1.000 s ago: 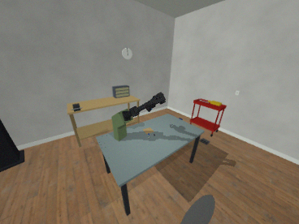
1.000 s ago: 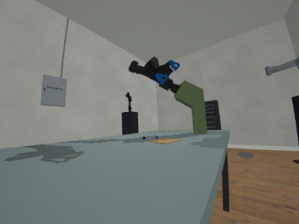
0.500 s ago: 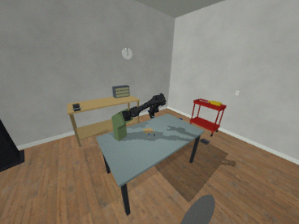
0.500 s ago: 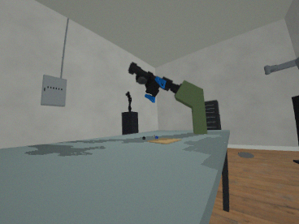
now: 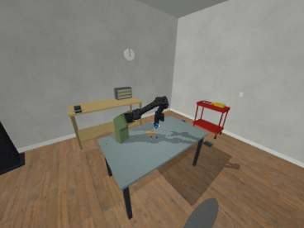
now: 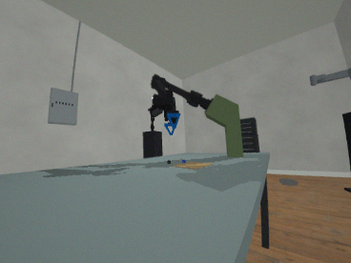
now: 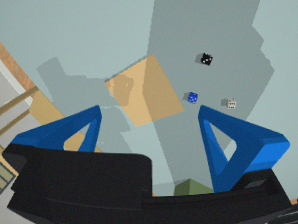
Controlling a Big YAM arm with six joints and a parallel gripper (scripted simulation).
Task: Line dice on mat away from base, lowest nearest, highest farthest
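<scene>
Right now my hand is 40 mm past the black die, 50 mm to the left of it and 170 mm above it. Also, from my hand: blue die 80 mm behind, 20 mm to the left, 170 mm below; white die 140 mm behind, 30 mm to the right, 170 mm below; tan mat 100 mm to the left, 170 mm below.
</scene>
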